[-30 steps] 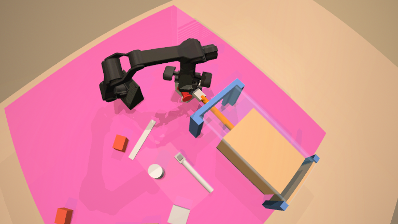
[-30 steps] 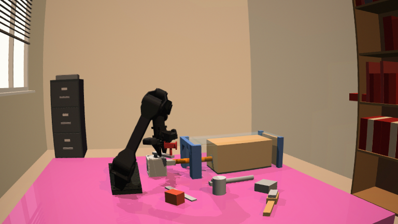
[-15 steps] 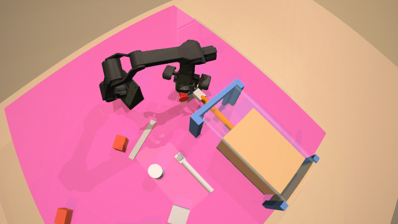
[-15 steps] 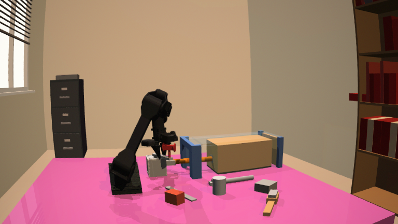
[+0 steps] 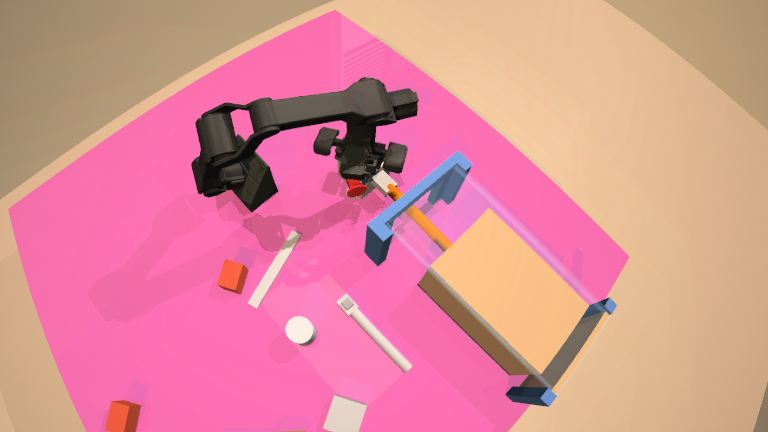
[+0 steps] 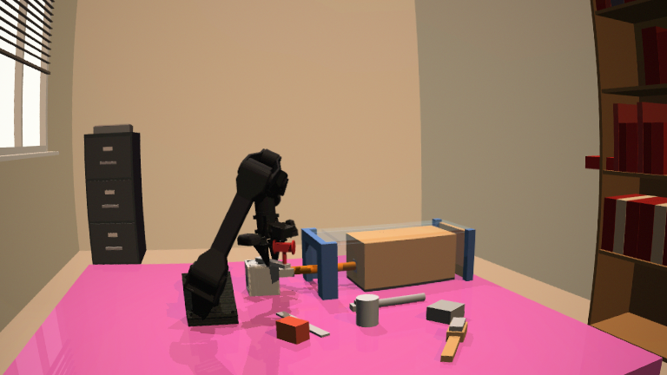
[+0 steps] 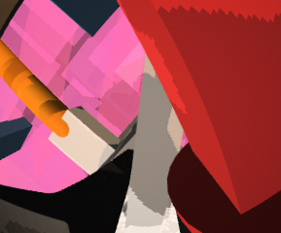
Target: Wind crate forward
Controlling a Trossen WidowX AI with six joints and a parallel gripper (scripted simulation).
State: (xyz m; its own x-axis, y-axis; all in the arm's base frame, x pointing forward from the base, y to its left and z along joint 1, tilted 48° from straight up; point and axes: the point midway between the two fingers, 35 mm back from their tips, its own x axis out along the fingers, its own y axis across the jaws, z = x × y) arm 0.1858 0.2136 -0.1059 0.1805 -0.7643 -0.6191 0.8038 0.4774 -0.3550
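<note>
Now: gripper tip 2 cm below the winch handle, 1 cm to the left of it and 1 cm short of it. From my gripper tip the other things lie so: blue steel frame (13 cm ahead, 4 cm to the left, 2 cm above); winch (6 cm below, 4 cm behind, 3 cm to the left); red knob (5 cm above, 4 cm to the right, 3 cm ahead).
</note>
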